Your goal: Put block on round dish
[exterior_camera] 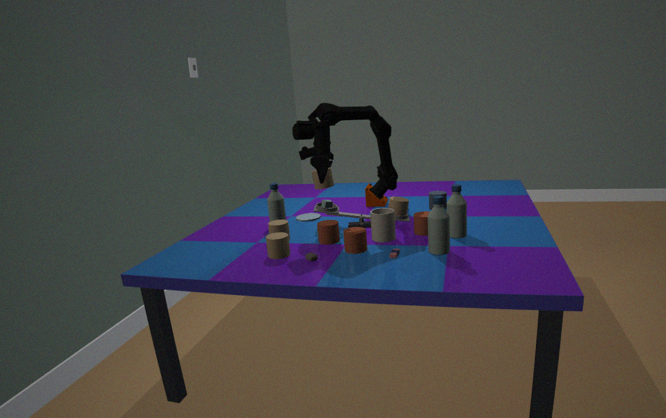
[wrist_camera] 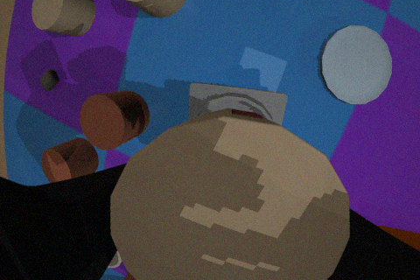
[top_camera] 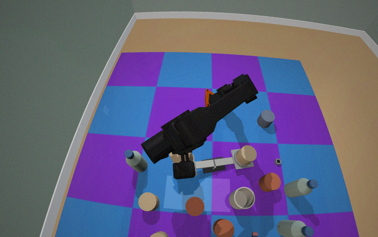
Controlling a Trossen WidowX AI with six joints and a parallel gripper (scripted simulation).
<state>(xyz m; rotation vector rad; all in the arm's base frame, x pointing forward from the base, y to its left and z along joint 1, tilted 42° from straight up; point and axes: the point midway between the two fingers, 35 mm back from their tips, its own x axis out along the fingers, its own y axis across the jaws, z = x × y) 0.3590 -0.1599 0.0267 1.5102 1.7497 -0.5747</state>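
Right now the pale green block is 1 cm to the left of my gripper tip and 9 cm below it. Also, from my gripper tip: nut (7 cm behind, 43 cm to the left, 16 cm below); round dish (11 cm behind, 12 cm to the right, 17 cm below); grey cylinder (27 cm behind, 39 cm to the left, 14 cm below).
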